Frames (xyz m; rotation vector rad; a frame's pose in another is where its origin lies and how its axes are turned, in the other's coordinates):
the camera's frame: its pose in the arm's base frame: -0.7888 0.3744 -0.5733 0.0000 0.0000 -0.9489
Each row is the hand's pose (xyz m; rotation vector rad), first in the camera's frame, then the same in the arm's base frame.
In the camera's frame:
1: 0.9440 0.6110 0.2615 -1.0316 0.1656 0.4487
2: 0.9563 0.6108 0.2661 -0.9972 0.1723 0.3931
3: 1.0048 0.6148 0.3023 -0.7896 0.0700 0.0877
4: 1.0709 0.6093 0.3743 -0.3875 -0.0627 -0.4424
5: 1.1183 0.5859 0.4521 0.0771 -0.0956 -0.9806
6: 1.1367 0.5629 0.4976 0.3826 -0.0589 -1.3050
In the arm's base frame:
1: 0.2578 -0.0369 -0.3118 -0.8408 0.6177 -0.4133
2: 0.2648 -0.0470 -0.3072 -0.8110 0.6108 -0.4740
3: 0.2963 -0.0841 -0.2710 -0.6902 0.4355 -0.8099
4: 0.3303 -0.1410 -0.1990 -0.4018 0.1305 -1.3781
5: 0.3389 -0.1932 -0.1212 0.0281 -0.1356 -1.9281
6: 0.3309 -0.2215 -0.0757 0.3639 -0.2638 -2.2394

